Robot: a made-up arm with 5 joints.
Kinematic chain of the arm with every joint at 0, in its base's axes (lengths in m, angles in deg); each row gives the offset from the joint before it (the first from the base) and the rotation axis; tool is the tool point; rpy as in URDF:
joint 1: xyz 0 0 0.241 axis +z
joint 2: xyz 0 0 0 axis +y
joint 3: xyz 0.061 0 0.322 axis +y
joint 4: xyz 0.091 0 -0.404 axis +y
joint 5: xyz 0.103 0 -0.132 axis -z
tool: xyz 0 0 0 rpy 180 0 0
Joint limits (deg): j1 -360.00..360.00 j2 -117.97..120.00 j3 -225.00..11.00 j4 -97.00..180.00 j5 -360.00..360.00
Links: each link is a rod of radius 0.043 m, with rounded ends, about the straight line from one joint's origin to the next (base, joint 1, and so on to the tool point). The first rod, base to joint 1, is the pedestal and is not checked.
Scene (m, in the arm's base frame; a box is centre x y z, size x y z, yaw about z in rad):
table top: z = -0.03
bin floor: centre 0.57 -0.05 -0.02 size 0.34 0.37 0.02 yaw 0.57
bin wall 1: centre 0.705 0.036 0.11 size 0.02 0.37 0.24 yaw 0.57
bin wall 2: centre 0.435 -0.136 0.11 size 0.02 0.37 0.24 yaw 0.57
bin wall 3: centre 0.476 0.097 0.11 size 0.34 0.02 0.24 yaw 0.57
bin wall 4: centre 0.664 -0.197 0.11 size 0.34 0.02 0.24 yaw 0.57
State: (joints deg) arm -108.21 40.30 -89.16 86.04 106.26
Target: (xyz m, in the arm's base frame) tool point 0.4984 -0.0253 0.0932
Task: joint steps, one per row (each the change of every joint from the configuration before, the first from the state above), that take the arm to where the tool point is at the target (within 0.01 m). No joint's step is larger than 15 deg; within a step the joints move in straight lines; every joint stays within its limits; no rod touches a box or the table.
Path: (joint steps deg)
1: 13.16 -4.82 1.37 2.95 0.00
2: 13.17 -4.82 1.36 2.94 0.00
3: 13.16 -4.81 1.37 2.95 0.00
4: 13.16 -4.82 1.37 2.94 0.00
5: 13.17 -4.82 1.36 2.95 0.00
6: 13.16 -4.82 1.37 2.94 0.00
7: 13.16 -4.81 1.36 2.95 0.00
8: 13.16 -4.82 1.37 2.94 0.00
9: 0.00 14.25 2.81 -4.98 0.00
10: 0.00 14.25 2.80 -4.98 0.00

